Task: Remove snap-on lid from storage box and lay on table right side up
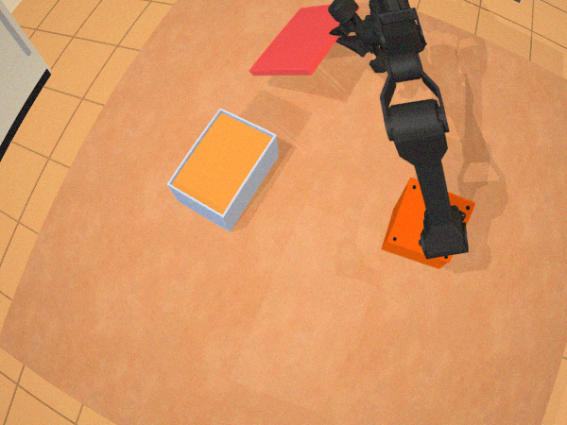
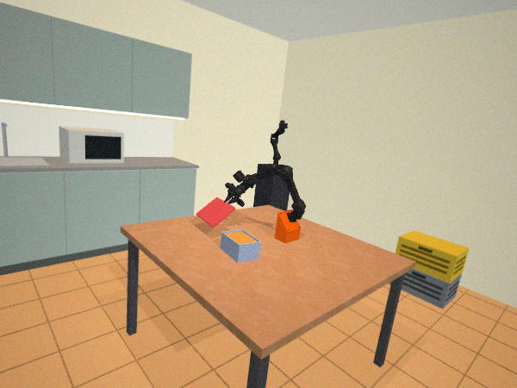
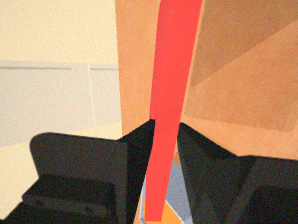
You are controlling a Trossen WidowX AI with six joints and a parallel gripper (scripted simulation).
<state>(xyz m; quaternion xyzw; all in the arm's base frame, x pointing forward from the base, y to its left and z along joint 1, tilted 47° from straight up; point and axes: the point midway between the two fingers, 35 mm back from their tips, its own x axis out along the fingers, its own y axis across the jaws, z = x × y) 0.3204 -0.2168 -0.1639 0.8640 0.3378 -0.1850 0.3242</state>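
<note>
Right now the red lid is 70 mm ahead of my gripper tip, 10 mm to the right of it and 50 mm below it. The rest, counted from my gripper tip: storage box (110 mm ahead, 320 mm to the left, 140 mm below).
</note>
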